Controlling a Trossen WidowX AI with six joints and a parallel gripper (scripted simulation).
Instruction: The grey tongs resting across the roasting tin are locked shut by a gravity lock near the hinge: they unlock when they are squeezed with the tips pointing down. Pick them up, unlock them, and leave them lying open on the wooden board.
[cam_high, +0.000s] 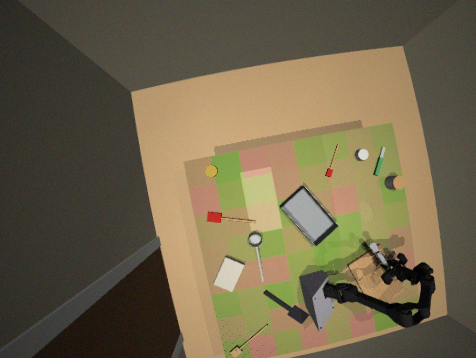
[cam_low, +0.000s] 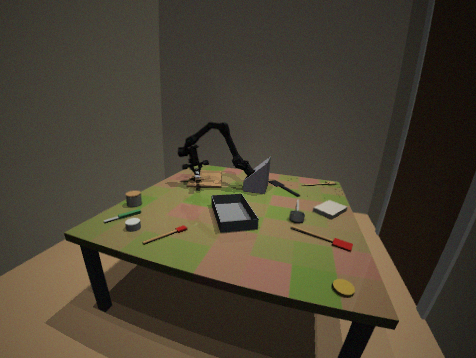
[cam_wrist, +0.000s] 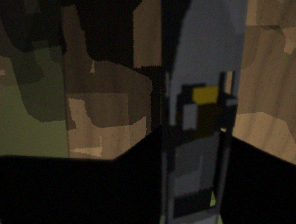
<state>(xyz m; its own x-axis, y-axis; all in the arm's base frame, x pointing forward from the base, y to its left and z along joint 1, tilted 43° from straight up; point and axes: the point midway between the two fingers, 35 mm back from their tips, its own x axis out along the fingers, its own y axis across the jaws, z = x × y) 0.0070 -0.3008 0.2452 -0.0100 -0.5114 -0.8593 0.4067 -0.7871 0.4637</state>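
My gripper tip is 110 mm past the wooden board, 50 mm above it and 20 mm to the right of it. Round my gripper tip: yellow lock piece: 30 mm above, 20 mm to the right, 20 mm behind; then roasting tin: 390 mm ahead, 350 mm to the left, 30 mm below; then black spatula: 600 mm to the left, 130 mm behind, 50 mm below.
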